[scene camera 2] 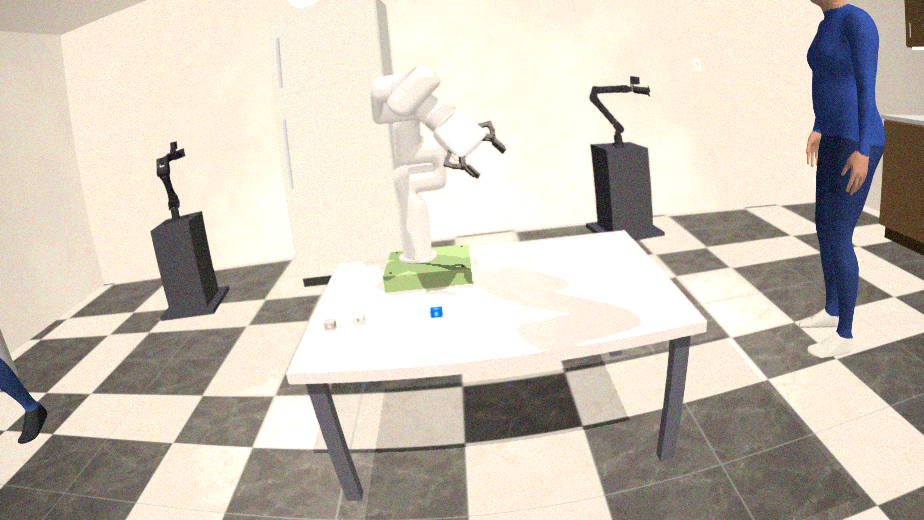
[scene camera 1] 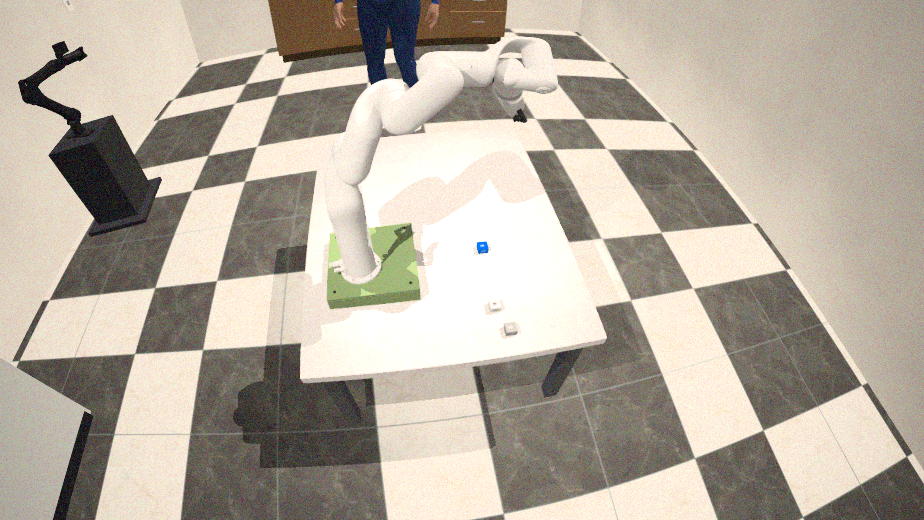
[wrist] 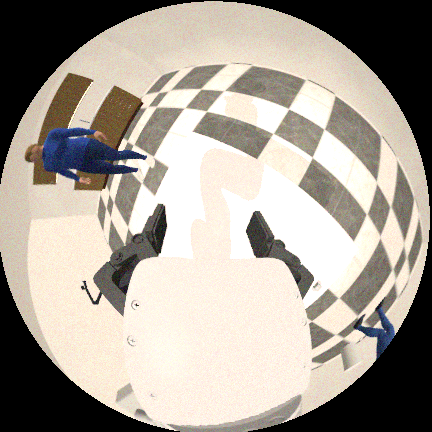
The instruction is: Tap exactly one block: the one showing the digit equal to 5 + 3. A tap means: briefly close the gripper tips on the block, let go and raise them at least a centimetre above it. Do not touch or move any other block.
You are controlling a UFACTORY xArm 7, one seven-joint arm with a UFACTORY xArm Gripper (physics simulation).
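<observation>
A blue block (scene camera 1: 482, 247) (scene camera 2: 436, 311) sits on the white table (scene camera 1: 400, 349) (scene camera 2: 517, 357) in both scene views. A white block (scene camera 1: 494, 305) (scene camera 2: 359, 319) and a light grey block (scene camera 1: 510, 328) (scene camera 2: 329, 324) sit close together, apart from the blue one. Their digits are too small to read. In the wrist view, a small pale block (wrist: 317, 286) shows beside the right finger; I cannot tell which it is. The blue block does not show there. My gripper (scene camera 1: 519, 117) (scene camera 2: 490, 162) (wrist: 208, 217) is open and empty, high up and far from the blocks, tilted sideways.
The arm stands on a green base (scene camera 1: 394, 271) (scene camera 2: 428, 279) on the table. A person in blue (scene camera 1: 389, 32) (scene camera 2: 845, 97) (wrist: 75, 150) stands beyond the table. Black pedestals with small dark arms (scene camera 1: 96, 174) (scene camera 2: 184, 265) stand away from the table.
</observation>
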